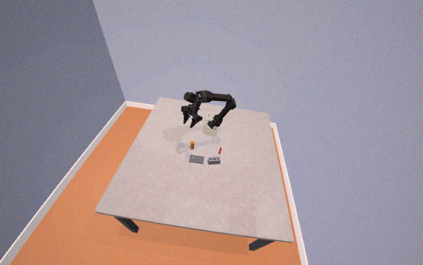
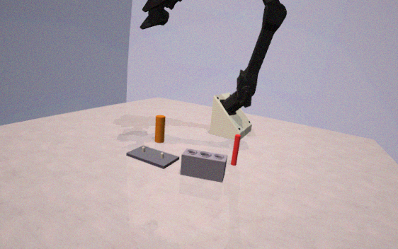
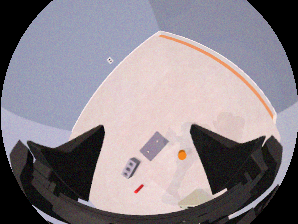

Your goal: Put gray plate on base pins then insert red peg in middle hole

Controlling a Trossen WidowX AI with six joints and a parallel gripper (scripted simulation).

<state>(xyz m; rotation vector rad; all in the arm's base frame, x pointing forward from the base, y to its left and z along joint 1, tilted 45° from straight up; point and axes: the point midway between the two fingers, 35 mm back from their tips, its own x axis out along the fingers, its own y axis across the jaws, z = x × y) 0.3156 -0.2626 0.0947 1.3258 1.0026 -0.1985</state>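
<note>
Now: gripper tip 310 mm above the gray plate, 230 mm to the right of it and 10 mm short of it. From my gripper tip the other things lie so: orange cylinder (310 mm below, 80 mm behind, 20 mm to the left); red peg (310 mm below, 270 mm to the left, 90 mm behind); dark base (340 mm below, 90 mm to the left, 20 mm ahead).
</note>
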